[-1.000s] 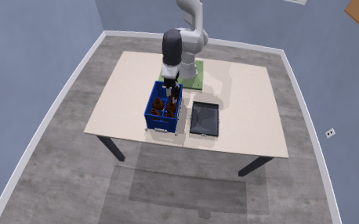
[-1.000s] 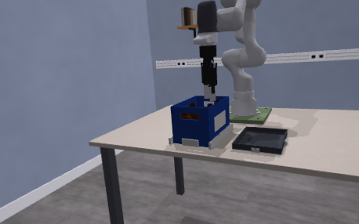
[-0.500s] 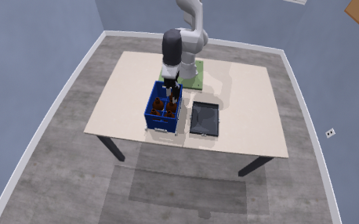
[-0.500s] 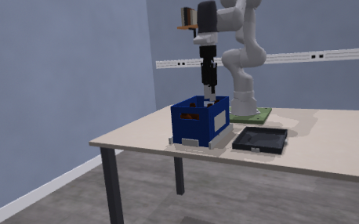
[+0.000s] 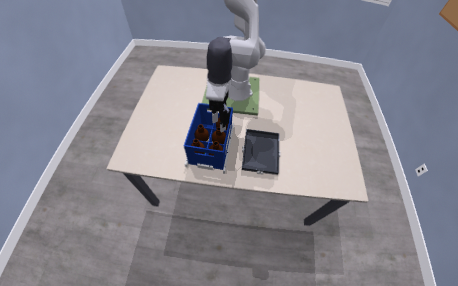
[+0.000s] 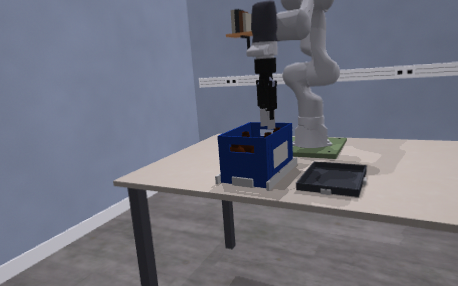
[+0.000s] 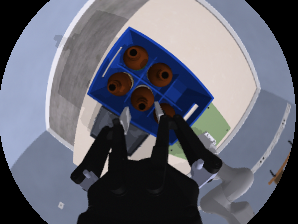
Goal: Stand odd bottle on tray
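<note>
My gripper is now 13 cm above the blue crate, 4 cm to the left of it and 1 cm past it. From my hand the other things lie so: dark tray 23 cm to the left, 20 cm below, 3 cm ahead; bottle 13 cm below, 9 cm behind, 2 cm to the left.
</note>
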